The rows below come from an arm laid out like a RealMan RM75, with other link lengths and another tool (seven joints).
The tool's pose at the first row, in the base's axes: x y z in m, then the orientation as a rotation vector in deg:
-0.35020 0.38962 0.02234 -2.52 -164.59 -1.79
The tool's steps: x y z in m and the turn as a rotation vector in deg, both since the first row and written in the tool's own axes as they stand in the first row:
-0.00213 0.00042 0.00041 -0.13 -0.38 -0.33
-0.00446 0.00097 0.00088 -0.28 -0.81 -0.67
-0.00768 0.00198 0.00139 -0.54 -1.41 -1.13
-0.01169 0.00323 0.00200 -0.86 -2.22 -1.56
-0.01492 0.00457 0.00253 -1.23 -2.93 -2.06
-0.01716 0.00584 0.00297 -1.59 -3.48 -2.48
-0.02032 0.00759 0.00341 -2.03 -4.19 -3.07
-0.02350 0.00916 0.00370 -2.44 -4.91 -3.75
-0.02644 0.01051 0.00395 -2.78 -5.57 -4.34
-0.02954 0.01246 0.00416 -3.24 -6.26 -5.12
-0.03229 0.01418 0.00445 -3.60 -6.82 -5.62
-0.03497 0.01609 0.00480 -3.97 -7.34 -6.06
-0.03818 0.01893 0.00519 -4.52 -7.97 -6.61
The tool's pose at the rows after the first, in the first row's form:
-0.34824 0.38999 0.02139 -2.08 -164.98 -2.04
-0.34610 0.39049 0.02032 -1.63 -165.42 -2.31
-0.34310 0.39143 0.01900 -1.03 -166.02 -2.77
-0.33936 0.39258 0.01736 -0.49 -166.84 -3.32
-0.33634 0.39385 0.01602 0.16 -167.55 -3.95
-0.33426 0.39507 0.01502 0.69 -168.09 -4.56
-0.33127 0.39674 0.01379 1.46 -168.79 -5.32
-0.32823 0.39823 0.01269 2.38 -169.49 -6.06
-0.32542 0.39950 0.01169 3.18 -170.13 -6.68
-0.32242 0.40137 0.01070 4.24 -170.78 -7.53
-0.31979 0.40303 0.00972 4.92 -171.31 -8.17
-0.31724 0.40487 0.00871 5.50 -171.80 -8.82
-0.31416 0.40763 0.00753 6.22 -172.37 -9.76

